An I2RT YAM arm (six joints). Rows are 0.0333 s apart.
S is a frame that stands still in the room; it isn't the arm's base.
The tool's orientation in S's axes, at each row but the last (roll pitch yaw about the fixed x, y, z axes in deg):
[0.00, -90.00, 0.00]
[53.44, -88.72, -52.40]
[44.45, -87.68, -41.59]
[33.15, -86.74, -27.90]
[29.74, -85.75, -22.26]
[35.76, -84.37, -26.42]
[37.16, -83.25, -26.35]
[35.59, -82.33, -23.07]
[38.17, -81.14, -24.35]
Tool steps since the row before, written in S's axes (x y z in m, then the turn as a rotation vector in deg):
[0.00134, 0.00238, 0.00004, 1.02, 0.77, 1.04]
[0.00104, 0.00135, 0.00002, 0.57, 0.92, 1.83]
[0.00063, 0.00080, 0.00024, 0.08, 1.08, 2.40]
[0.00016, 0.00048, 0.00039, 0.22, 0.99, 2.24]
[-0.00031, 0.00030, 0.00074, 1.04, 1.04, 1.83]
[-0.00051, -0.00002, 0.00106, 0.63, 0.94, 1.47]
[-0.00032, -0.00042, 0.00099, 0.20, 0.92, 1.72]
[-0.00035, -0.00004, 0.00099, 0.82, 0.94, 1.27]
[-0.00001, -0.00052, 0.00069, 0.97, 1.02, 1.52]
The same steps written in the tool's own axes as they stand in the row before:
[0.00004, 0.00238, -0.00134, 1.04, 0.77, -1.02]
[0.00001, 0.00133, -0.00106, 1.82, 0.94, -0.56]
[0.00024, 0.00077, -0.00066, 2.37, 1.14, -0.06]
[0.00038, 0.00048, -0.00018, 2.22, 1.04, -0.20]
[0.00071, 0.00036, 0.00031, 1.87, 0.96, -1.05]
[0.00101, 0.00012, 0.00059, 1.48, 0.91, -0.66]
[0.00097, -0.00028, 0.00049, 1.68, 0.99, -0.21]
[0.00094, 0.00011, 0.00046, 1.31, 0.84, -0.86]
[0.00071, -0.00044, 0.00022, 1.57, 0.91, -1.00]

